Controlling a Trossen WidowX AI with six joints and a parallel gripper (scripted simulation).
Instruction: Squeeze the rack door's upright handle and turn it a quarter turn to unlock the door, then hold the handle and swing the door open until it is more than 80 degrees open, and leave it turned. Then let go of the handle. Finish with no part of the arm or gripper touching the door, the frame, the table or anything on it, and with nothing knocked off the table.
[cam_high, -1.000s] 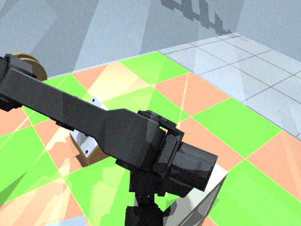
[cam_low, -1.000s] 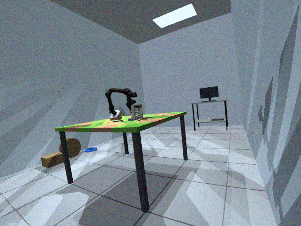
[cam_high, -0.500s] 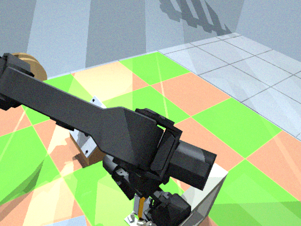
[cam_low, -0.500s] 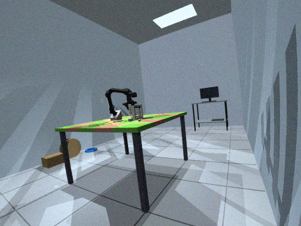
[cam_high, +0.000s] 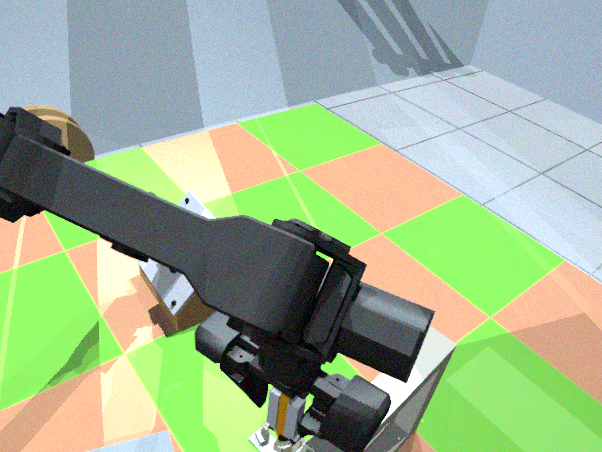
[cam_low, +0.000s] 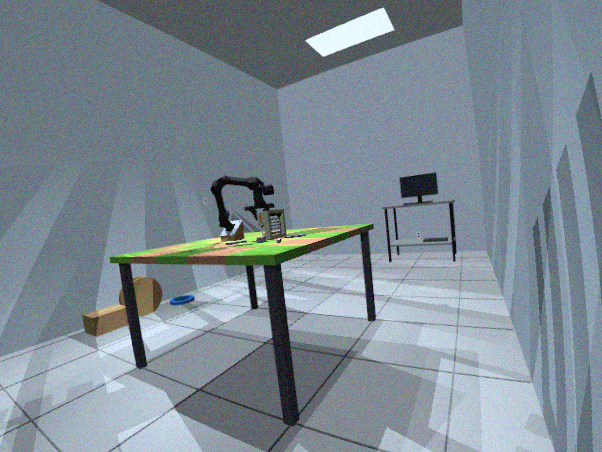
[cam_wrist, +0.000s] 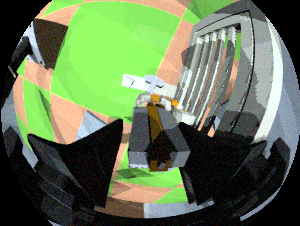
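The small dark cube is 260 mm to the left of my gripper tip, 110 mm below it and 100 mm behind it.
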